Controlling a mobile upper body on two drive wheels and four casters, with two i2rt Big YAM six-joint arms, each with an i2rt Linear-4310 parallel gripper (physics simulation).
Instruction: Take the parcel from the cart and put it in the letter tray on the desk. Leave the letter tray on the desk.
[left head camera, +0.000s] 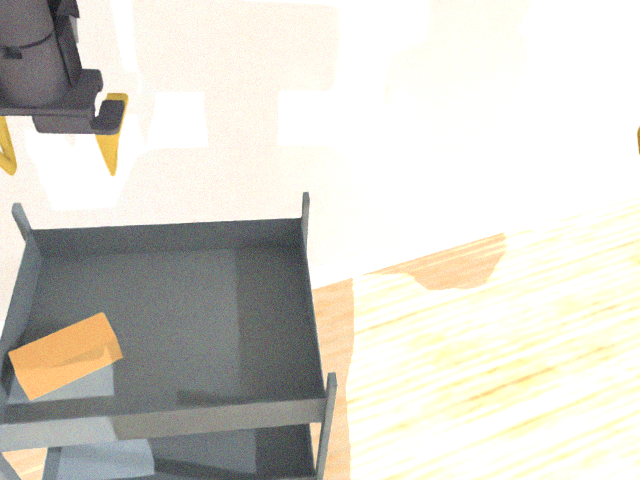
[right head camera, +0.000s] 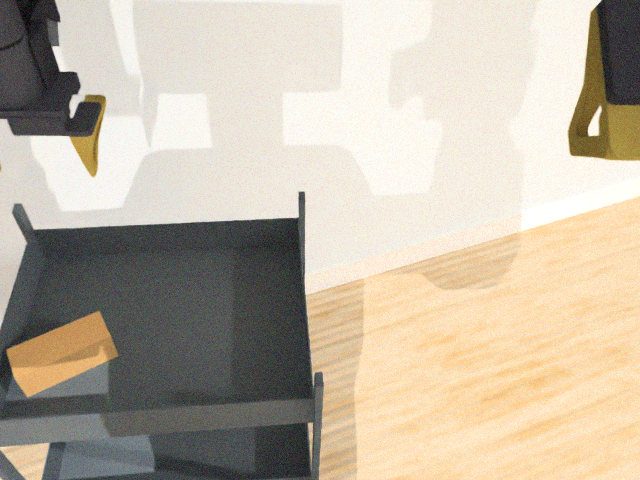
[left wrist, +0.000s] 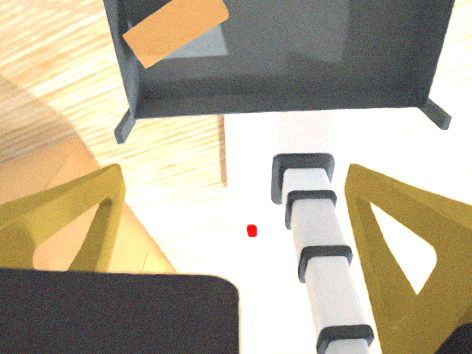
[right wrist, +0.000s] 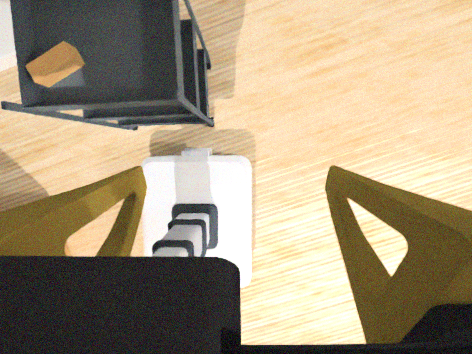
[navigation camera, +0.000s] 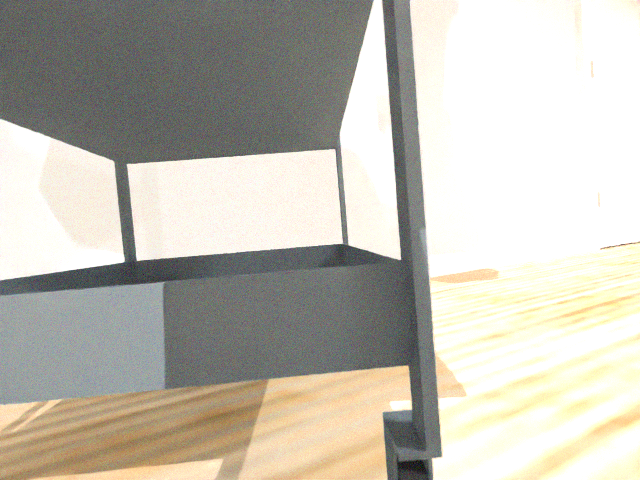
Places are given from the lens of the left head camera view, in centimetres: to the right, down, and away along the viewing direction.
my left gripper (left head camera: 64, 171): -26, -7, 64
parcel (left head camera: 48, 363): -37, 17, 85
grey cart (left head camera: 221, 365): -14, 18, 92
